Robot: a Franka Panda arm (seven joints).
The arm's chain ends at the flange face. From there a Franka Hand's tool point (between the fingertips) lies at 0.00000 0.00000 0.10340 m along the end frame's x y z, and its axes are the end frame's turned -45 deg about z.
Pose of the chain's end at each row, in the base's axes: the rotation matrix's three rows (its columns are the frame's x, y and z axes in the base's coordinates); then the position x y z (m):
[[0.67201, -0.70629, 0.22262], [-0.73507, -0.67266, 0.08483], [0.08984, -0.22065, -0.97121]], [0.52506, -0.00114, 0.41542]
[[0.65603, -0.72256, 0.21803], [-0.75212, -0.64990, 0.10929], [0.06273, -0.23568, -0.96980]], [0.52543, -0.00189, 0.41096]
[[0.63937, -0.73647, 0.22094], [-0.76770, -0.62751, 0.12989], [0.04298, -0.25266, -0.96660]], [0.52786, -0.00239, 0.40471]
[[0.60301, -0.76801, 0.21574], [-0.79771, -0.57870, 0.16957], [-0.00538, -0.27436, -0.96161]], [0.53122, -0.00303, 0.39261]
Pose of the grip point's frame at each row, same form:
[[0.97461, -0.02424, 0.22262], [-0.04413, -0.99542, 0.08483], [0.21955, -0.09250, -0.97121]], [0.54808, 0.00763, 0.31500]
[[0.97481, -0.04704, 0.21803], [-0.07228, -0.99138, 0.10929], [0.21101, -0.12229, -0.96980]], [0.54797, 0.00941, 0.31068]
[[0.97287, -0.06866, 0.22094], [-0.09913, -0.98656, 0.12989], [0.20905, -0.14827, -0.96660]], [0.55071, 0.01104, 0.30476]
[[0.96946, -0.11667, 0.21574], [-0.15486, -0.97327, 0.16957], [0.19020, -0.19781, -0.96161]], [0.55353, 0.01450, 0.29318]

